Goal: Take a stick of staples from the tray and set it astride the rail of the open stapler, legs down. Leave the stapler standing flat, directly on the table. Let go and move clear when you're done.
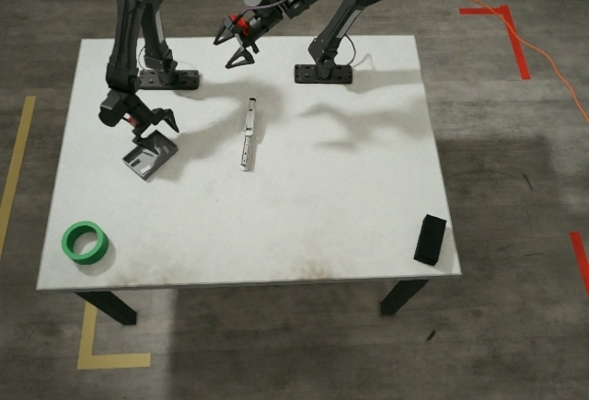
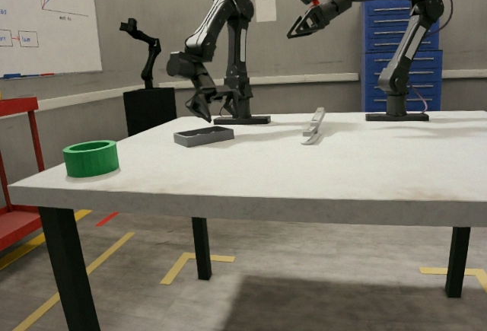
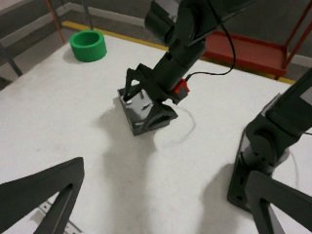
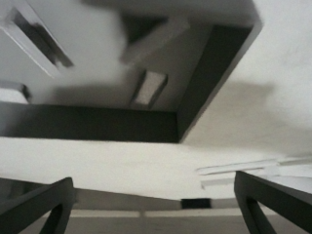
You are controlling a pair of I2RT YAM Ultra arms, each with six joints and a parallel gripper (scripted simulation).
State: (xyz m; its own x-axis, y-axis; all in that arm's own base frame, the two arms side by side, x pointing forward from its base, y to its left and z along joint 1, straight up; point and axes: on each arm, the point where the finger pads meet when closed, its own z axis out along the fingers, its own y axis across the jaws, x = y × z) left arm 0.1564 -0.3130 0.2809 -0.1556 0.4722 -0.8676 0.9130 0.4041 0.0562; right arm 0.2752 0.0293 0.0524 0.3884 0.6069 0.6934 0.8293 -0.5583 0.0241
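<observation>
Right now my right hand is 60 mm short of the stick of staples, 70 mm to the left of it and 50 mm above it. From my right hand the other things lie so: stapler 40 mm behind, 250 mm to the left, 30 mm below; black box 350 mm ahead, 760 mm to the left, 40 mm below; grey tray 10 mm ahead, 60 mm to the right, 50 mm below.
</observation>
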